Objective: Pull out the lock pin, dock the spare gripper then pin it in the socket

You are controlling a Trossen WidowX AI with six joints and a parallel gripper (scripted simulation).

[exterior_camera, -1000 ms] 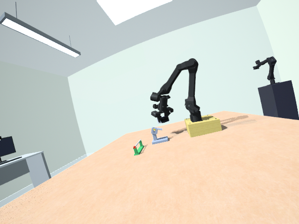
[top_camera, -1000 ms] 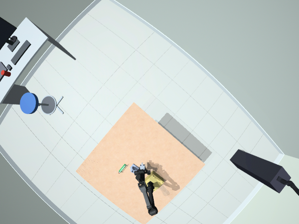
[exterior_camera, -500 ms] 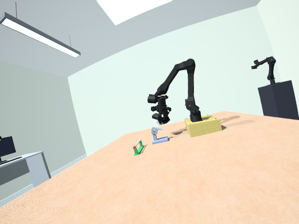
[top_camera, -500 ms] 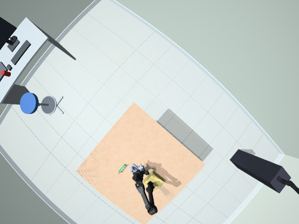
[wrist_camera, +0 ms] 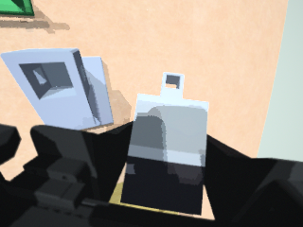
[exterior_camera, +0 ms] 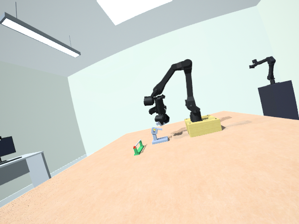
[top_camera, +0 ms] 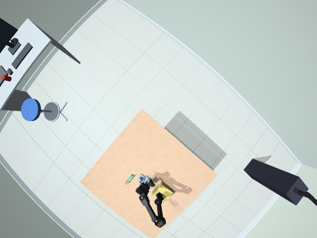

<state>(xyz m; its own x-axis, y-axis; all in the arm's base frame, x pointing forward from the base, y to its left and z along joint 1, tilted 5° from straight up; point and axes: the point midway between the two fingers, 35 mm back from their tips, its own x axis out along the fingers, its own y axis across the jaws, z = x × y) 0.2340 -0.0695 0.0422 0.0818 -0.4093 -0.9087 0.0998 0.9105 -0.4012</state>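
The green stand lies 21 cm to the left of my gripper tip, 15 cm ahead of it and 9 cm below it. Also, from my gripper tip: mount (10 cm to the left, 6 cm below, 4 cm ahead); then spare gripper (1 cm to the left, 1 cm above).
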